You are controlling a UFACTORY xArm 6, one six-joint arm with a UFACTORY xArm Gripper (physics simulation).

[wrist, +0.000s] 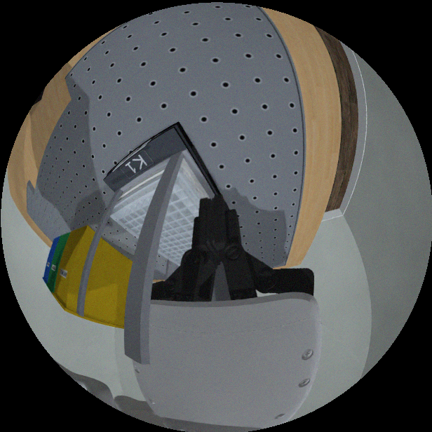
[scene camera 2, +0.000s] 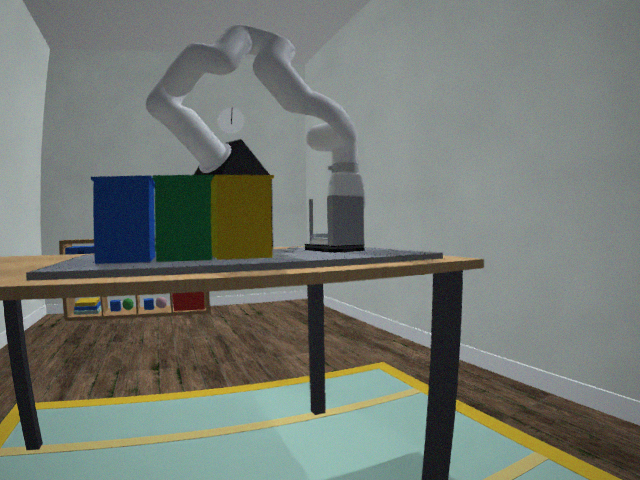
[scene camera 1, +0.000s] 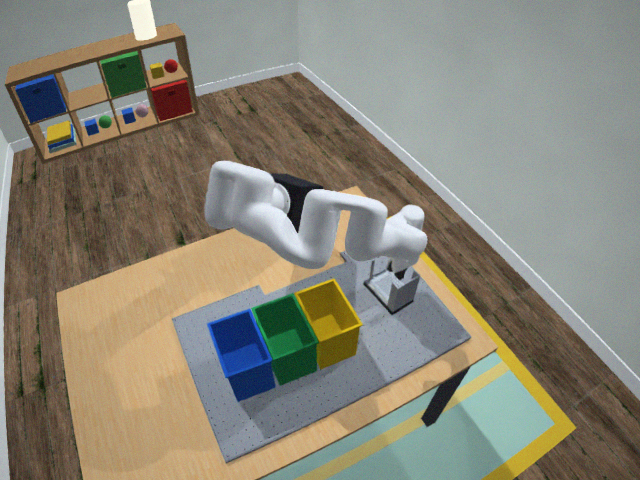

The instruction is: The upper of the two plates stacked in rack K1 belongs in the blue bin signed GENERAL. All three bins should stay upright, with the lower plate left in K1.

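Frame: origin at the arm's base, x ahead, y left, z up, level; centimetres.
Where they show: gripper, between the fingertips: [scene camera 1: 398, 276]; arm's base, origin of its link: [scene camera 2: 215, 158] [scene camera 1: 272, 202].
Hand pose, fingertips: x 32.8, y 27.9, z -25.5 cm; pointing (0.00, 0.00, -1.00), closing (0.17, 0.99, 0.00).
Each offset is from my fingertips to the top centre of the thing. Level surfaces: height alone.
Rack K1 @(dx +0.9, dy -5.2, dz +10.2 cm) [scene camera 1: 401, 296] [scene camera 2: 346, 222] [wrist: 172, 142] stands upright on the grey board, with tall uprights. The pale, gridded upper plate [wrist: 165, 217] lies in the rack; the lower plate under it cannot be told apart. My gripper [scene camera 1: 397, 270] [wrist: 216, 208] is shut and empty, its fingertips low at the plate's edge inside the rack; contact cannot be told. A rack wall hides the fingers in scene camera 2. The blue bin @(dx -2.8, dy -59.5, dz +13.8 cm) [scene camera 1: 253, 382] [scene camera 2: 123, 219] [wrist: 48, 270] is upright, at the far end of the bin row; its sign is too small to read.
The green bin @(dx +0.1, dy -46.5, dz +13.8 cm) [scene camera 1: 297, 364] [scene camera 2: 183, 217] [wrist: 59, 260] and yellow bin @(dx +2.9, dy -33.5, dz +13.8 cm) [scene camera 1: 338, 346] [scene camera 2: 241, 217] [wrist: 107, 270] stand upright beside the blue one, the yellow nearest the rack. The perforated board @(dz -4.2 cm) [scene camera 1: 310, 408] [wrist: 215, 80] lies on the wooden table @(dz -5.5 cm) [scene camera 1: 118, 361].
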